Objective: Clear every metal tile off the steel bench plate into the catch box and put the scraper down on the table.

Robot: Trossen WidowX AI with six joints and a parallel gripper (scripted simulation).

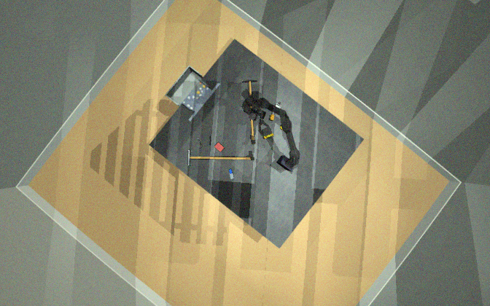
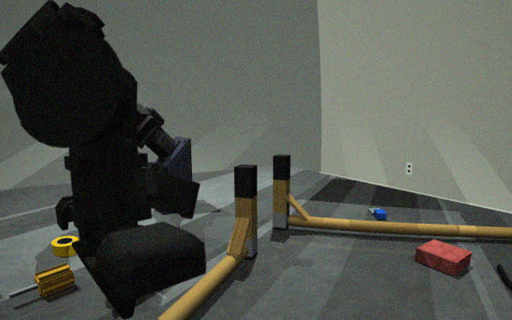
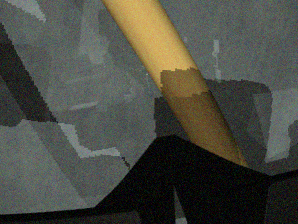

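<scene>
Now: gripper tip 3 cm short of the scraper, 2 cm below it and 1 cm to the left of it. Also, from my gripper tip: yellow-handled screwdriver: 15 cm behind, 9 cm to the right, 3 cm below; then yellow tape ring: 29 cm behind, 6 cm to the right, 3 cm below; then yellow level: 22 cm behind, 8 cm to the left, 2 cm below.
</scene>
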